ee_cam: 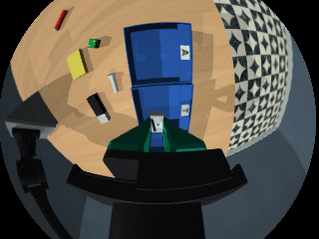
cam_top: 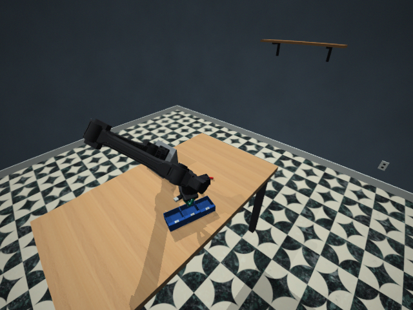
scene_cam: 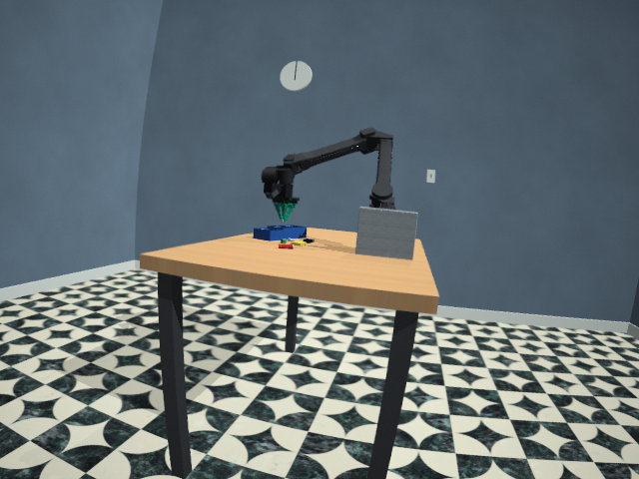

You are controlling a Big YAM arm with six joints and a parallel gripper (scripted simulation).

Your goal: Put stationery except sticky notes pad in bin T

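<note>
The white object lies right at my hand. From my hand the other things lie so: blue bin 5 cm below, 1 cm to the right, 1 cm ahead; then small green item 15 cm to the left, 7 cm below, 5 cm behind; then black-and-white marker-like item 12 cm behind, 7 cm below, 3 cm to the left.
</note>
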